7 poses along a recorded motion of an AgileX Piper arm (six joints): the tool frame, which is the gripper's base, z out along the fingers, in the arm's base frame.
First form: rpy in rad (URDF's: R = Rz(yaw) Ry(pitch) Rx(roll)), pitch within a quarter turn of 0, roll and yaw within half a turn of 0; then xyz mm.
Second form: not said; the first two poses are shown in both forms.
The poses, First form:
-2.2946 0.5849 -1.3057 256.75 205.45 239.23
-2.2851 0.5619 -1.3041 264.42 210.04 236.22
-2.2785 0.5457 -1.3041 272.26 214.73 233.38
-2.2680 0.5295 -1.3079 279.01 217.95 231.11
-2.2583 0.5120 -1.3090 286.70 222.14 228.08
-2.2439 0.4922 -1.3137 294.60 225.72 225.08
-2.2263 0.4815 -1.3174 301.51 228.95 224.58
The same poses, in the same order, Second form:
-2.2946 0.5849 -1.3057 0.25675 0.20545 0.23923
-2.2851 0.5619 -1.3041 0.26442 0.21004 0.23622
-2.2785 0.5457 -1.3041 0.27226 0.21473 0.23338
-2.2680 0.5295 -1.3079 0.27901 0.21795 0.23111
-2.2583 0.5120 -1.3090 0.28670 0.22214 0.22808
-2.2439 0.4922 -1.3137 0.29460 0.22572 0.22508
-2.2263 0.4815 -1.3174 0.30151 0.22895 0.22458

